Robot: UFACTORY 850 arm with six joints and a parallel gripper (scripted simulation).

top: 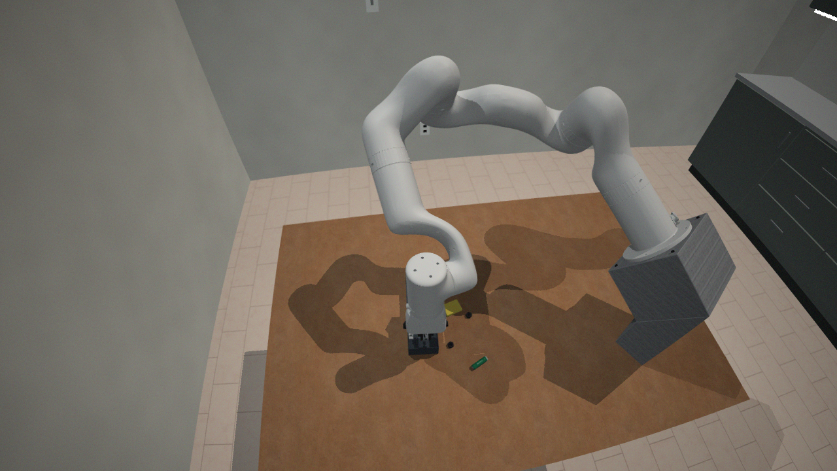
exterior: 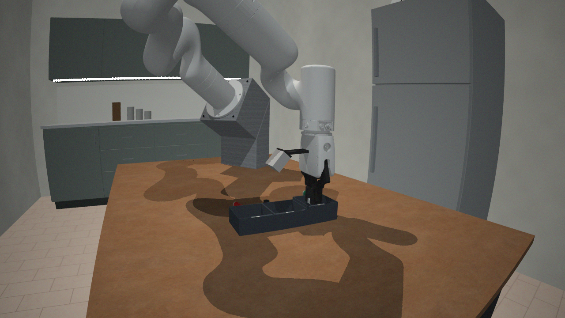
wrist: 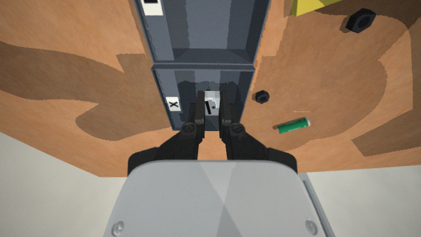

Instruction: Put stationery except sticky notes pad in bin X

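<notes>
My gripper is now 8 cm to the left of the dark bin row, 3 cm above it and 1 cm past it. Round my hand: pencil sharpener 1 cm below; then sticky notes 11 cm behind, 7 cm to the right, 5 cm below; then green cylinder 12 cm behind, 11 cm to the left, 5 cm below.
</notes>
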